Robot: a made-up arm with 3 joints. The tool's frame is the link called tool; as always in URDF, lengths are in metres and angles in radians. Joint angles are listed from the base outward. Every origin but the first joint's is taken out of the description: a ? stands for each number. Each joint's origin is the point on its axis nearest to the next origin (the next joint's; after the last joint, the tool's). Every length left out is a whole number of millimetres.
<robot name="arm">
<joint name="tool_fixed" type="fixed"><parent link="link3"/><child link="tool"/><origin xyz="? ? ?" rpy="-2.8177 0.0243 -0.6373"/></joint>
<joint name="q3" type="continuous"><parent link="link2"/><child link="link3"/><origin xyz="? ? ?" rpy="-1.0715 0.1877 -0.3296"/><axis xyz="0 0 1"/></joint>
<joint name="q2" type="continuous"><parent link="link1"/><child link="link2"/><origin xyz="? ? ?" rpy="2.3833 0.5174 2.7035"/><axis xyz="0 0 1"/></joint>
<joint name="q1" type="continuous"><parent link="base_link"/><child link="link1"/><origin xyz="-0.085 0.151 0.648" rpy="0 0 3.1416"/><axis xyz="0 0 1"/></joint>
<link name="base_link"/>
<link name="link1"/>
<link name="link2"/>
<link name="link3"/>
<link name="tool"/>
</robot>
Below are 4 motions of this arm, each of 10 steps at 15 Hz.
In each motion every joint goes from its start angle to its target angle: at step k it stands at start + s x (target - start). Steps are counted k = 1, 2, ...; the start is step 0. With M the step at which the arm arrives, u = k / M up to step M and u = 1 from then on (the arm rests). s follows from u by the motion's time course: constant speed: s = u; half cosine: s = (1 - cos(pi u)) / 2; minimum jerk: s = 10 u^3 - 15 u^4 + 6 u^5.
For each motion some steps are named. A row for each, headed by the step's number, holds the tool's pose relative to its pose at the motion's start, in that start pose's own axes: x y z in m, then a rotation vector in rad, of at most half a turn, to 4 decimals.
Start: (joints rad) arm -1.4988 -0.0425 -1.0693
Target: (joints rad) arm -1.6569 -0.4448 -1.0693
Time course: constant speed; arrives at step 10
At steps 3, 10:
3: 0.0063 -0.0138 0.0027 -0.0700 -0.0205 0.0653
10: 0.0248 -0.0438 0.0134 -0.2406 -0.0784 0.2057

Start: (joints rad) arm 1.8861 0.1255 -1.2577
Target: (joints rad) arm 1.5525 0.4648 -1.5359
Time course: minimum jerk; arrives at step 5
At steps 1, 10:
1: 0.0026 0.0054 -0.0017 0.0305 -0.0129 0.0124
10: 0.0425 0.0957 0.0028 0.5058 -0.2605 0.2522

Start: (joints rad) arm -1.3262 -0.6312 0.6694
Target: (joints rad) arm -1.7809 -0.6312 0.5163
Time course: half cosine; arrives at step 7
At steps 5, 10:
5: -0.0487 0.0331 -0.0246 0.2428 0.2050 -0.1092
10: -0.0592 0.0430 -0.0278 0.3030 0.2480 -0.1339

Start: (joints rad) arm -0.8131 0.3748 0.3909
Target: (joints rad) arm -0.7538 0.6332 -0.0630
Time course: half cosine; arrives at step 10
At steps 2, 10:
2: -0.0039 0.0006 -0.0002 -0.0013 0.0261 0.0235
10: -0.0416 0.0101 -0.0002 0.0275 0.2698 0.2417

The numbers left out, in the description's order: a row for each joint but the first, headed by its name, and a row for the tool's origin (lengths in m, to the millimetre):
tool: 0.02 -0.021 0
q3: 0.066 0.164 0
q2: 0.009 0.001 0

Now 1 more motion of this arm.
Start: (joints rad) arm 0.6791 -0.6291 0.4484
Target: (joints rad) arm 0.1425 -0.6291 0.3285
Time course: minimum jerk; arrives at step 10
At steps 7, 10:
7: -0.0458 0.0521 -0.0294 0.3457 0.1692 -0.1602
10: -0.0534 0.0645 -0.0320 0.4152 0.1979 -0.1908

